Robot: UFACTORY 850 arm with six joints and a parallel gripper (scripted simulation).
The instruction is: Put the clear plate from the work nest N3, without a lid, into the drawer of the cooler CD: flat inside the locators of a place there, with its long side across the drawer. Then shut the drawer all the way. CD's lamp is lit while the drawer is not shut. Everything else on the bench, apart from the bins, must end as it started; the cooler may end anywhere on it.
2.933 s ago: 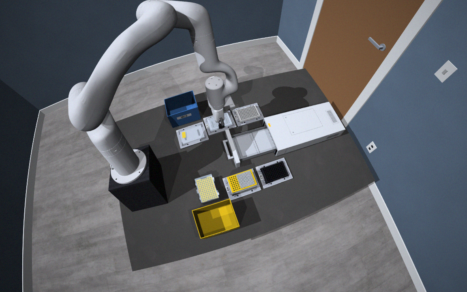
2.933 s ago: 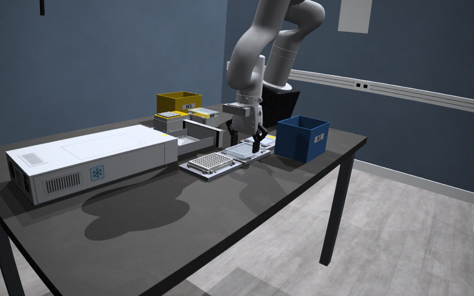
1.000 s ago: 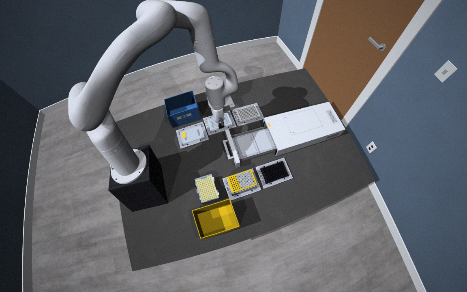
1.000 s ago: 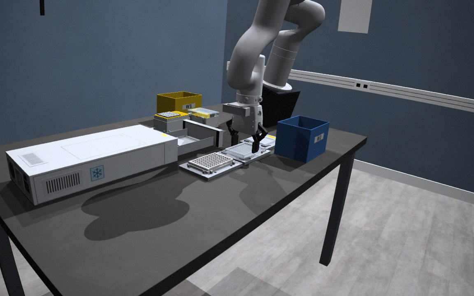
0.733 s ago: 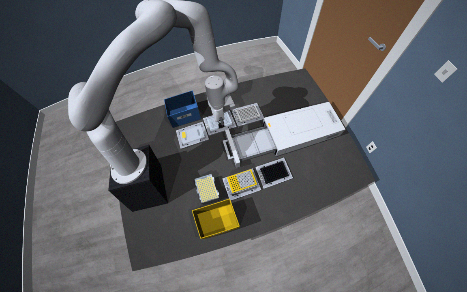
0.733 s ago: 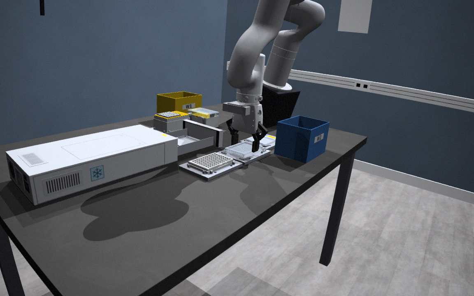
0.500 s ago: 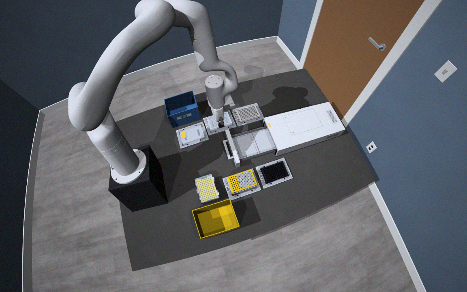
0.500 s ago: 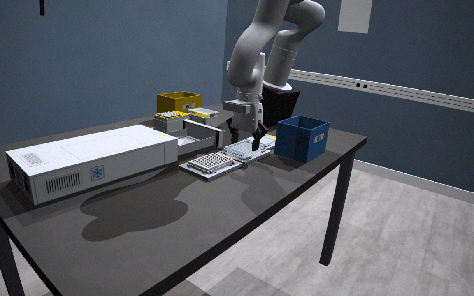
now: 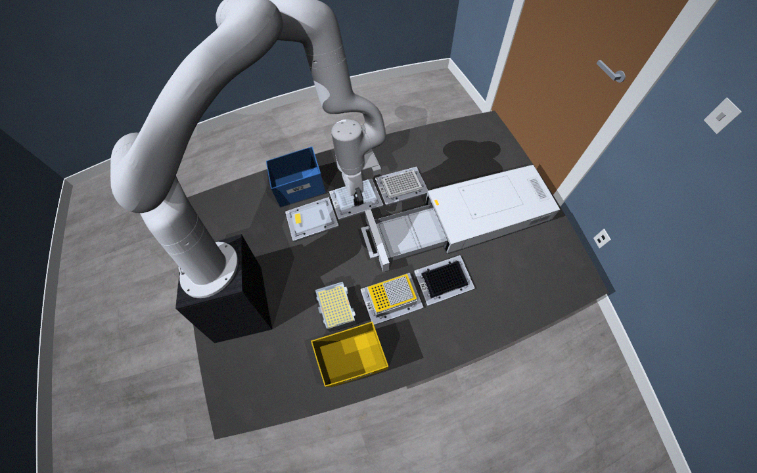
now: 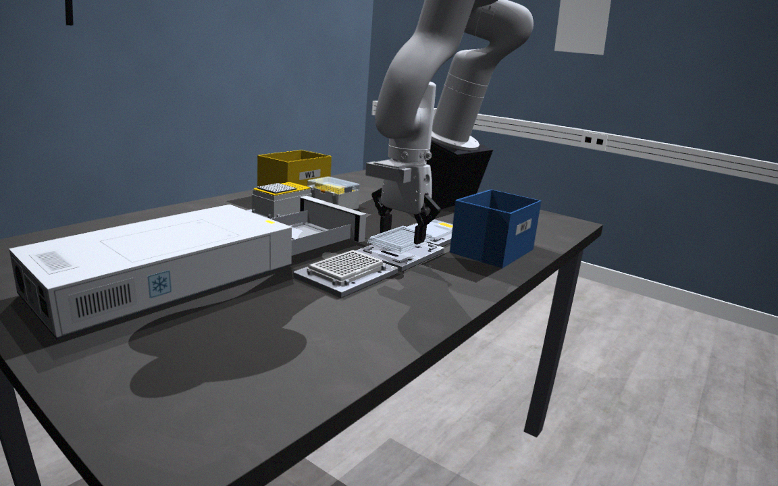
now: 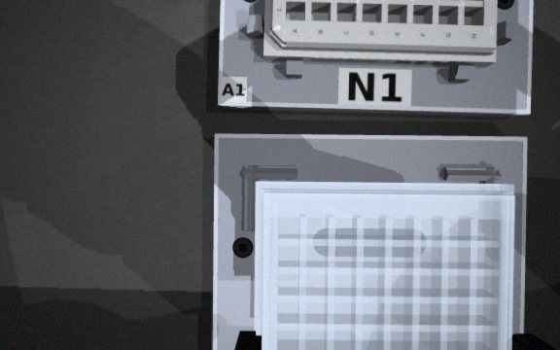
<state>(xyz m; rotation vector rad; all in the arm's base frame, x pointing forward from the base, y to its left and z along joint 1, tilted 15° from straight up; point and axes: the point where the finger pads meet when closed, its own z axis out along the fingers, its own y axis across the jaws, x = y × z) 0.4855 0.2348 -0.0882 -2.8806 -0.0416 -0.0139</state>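
Right now the drawer is 19 cm to the right of my hand, 12 cm ahead of it and 1 cm below it. The rest, counted from my hand: flat lid: 17 cm behind, 3 cm to the right, 3 cm below; white well plate: 17 cm ahead, 3 cm below; clear plate: 1 cm below.
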